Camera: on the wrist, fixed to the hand. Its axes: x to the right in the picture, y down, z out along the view.
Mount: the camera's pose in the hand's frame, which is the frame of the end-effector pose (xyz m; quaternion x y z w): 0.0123 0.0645 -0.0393 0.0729 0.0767 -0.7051 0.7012
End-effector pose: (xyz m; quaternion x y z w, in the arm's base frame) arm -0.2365 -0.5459 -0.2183 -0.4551 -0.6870 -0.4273 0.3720
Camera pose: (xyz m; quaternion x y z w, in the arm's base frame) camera -0.1747 -0.5643 -0.1771 0.2252 -0.8052 -0.5467 0.0454
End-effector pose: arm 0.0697 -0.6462 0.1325 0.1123 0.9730 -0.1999 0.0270
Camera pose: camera 0.0722 -0.5704 0.1427 0.5900 -0.7489 0.2215 0.2048
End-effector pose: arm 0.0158 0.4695 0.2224 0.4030 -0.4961 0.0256 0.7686
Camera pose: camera 0.0229 0.5339 0.2632 0.6865 -0.0029 -0.4569 0.5657
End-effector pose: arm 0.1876 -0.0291 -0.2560 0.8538 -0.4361 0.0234 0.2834
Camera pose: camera 0.1545 -0.0479 -0.1896 0.9250 0.3197 -0.0861 0.1864
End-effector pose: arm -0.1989 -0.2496 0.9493 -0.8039 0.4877 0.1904 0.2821
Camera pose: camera -0.2496 -0.3066 0.9551 -0.9016 -0.1893 -0.1626 0.3533
